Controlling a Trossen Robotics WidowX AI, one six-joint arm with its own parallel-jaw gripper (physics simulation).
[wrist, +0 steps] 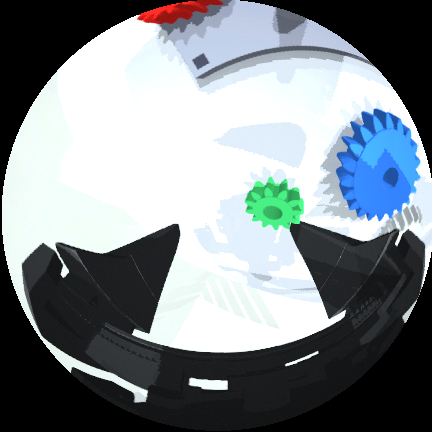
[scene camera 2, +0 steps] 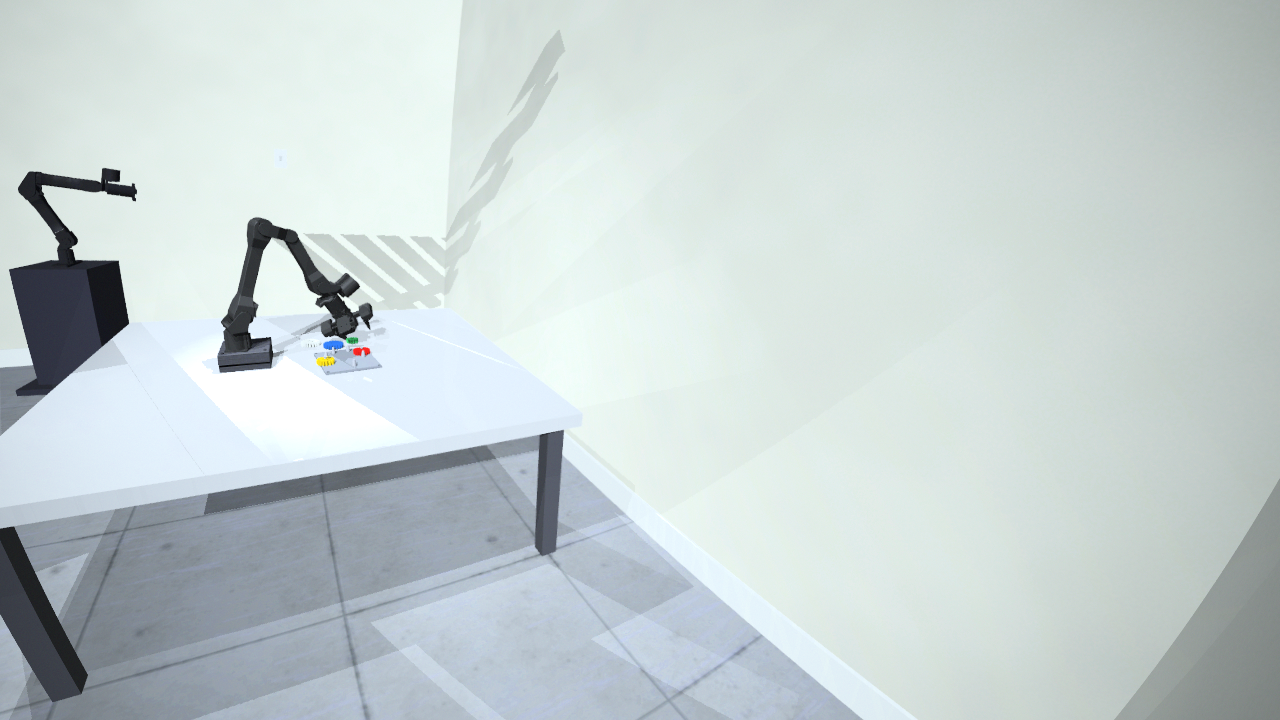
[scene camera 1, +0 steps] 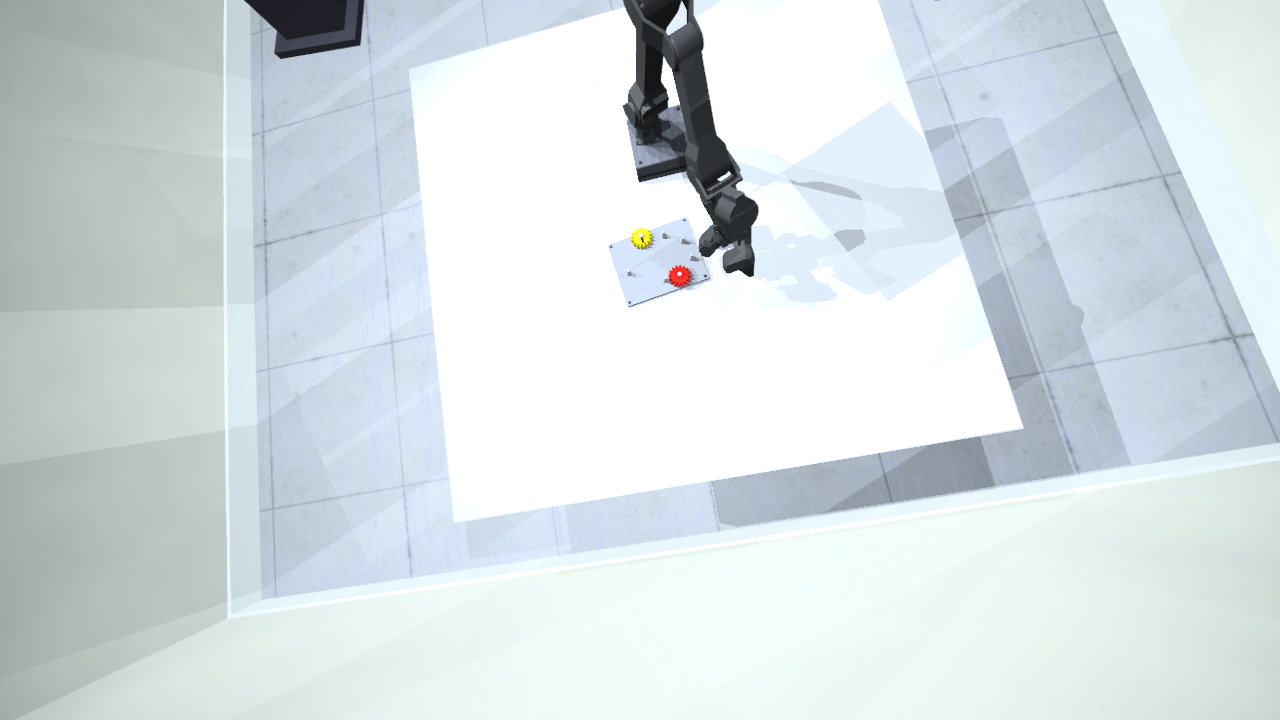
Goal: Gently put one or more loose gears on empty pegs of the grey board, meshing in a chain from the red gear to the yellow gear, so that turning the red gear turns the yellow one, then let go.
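Where they show: gripper, between the fingertips: (wrist: pixel 236 227) (scene camera 2: pixel 358 334); arm's base, origin of its link: (scene camera 2: pixel 238 348) (scene camera 1: pixel 648 132).
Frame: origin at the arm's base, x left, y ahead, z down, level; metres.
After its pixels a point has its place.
Note:
The grey board (scene camera 1: pixel 651 261) @(x -0.010, y 0.314, z 0.048 m) (scene camera 2: pixel 372 365) @(x -0.070, y 0.396, z 0.048 m) (wrist: pixel 245 37) carries the yellow gear (scene camera 1: pixel 641 238) @(x -0.031, y 0.261, z 0.030 m) (scene camera 2: pixel 325 361) @(x -0.050, y 0.255, z 0.035 m) and the red gear (scene camera 1: pixel 680 275) @(x 0.059, y 0.364, z 0.026 m) (scene camera 2: pixel 360 351) @(x 0.032, y 0.357, z 0.033 m) (wrist: pixel 180 12), apart from each other, with several bare pegs. My gripper (scene camera 1: pixel 726 261) @(x 0.224, y 0.344, z 0.028 m) (scene camera 2: pixel 349 329) @(x 0.224, y 0.344, z 0.028 m) (wrist: pixel 236 227) @(x 0.224, y 0.344, z 0.028 m) is open and empty, low beside the board. The loose green gear (scene camera 2: pixel 352 340) @(x 0.196, y 0.323, z 0.043 m) (wrist: pixel 286 206) @(x 0.202, y 0.314, z 0.039 m) lies beyond the fingertips in the wrist view, near the right one. The loose blue gear (scene camera 2: pixel 332 344) @(x 0.142, y 0.260, z 0.039 m) (wrist: pixel 377 170) lies farther right, and a white gear (scene camera 2: pixel 311 342) @(x 0.181, y 0.186, z 0.041 m) (wrist: pixel 407 218) beside it. The loose gears are hidden in scene camera 1.
The white table (scene camera 1: pixel 572 402) @(x -0.218, y 0.654, z 0.056 m) (scene camera 2: pixel 465 394) @(x -0.332, y 0.649, z 0.056 m) bears the board and my arm's base (scene camera 1: pixel 657 161) @(x 0.018, y 0.082, z -0.001 m) (scene camera 2: pixel 244 355) @(x -0.044, y 0.026, z 0.008 m). The blue gear is close to the right finger's side in the wrist view. A second arm stands on a dark pedestal (scene camera 2: pixel 58 313) beyond the table.

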